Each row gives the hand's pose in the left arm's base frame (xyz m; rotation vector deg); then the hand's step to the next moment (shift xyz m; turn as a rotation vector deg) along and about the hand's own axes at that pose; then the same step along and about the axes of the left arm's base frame.
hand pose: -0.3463 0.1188 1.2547 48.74 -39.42 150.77
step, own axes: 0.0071 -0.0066 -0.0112 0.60 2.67 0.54
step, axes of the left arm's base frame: -0.0081 0.0123 -0.0013 -1.30 -2.46 -0.19
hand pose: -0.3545 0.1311 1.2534 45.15 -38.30 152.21
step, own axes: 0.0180 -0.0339 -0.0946 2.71 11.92 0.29
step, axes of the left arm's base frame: -0.0425 0.0793 -0.0482 -6.77 -9.90 -2.39
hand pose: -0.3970 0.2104 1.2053 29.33 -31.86 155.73
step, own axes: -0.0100 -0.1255 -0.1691 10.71 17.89 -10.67
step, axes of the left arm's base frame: 0.0086 0.1795 -0.1102 -19.13 -8.56 -10.46
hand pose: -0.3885 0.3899 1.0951 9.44 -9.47 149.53
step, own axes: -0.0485 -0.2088 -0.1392 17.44 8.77 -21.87
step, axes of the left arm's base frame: 0.1349 0.1765 -0.1264 -21.28 4.23 -19.71
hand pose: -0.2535 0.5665 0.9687 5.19 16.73 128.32
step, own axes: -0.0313 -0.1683 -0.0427 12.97 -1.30 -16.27
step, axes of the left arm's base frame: 0.1400 0.0707 -0.0808 -9.91 7.91 -16.55
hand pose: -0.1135 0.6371 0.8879 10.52 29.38 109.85
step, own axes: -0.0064 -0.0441 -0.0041 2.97 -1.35 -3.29
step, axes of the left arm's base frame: 0.0383 0.0070 -0.0221 -1.23 2.26 -3.85
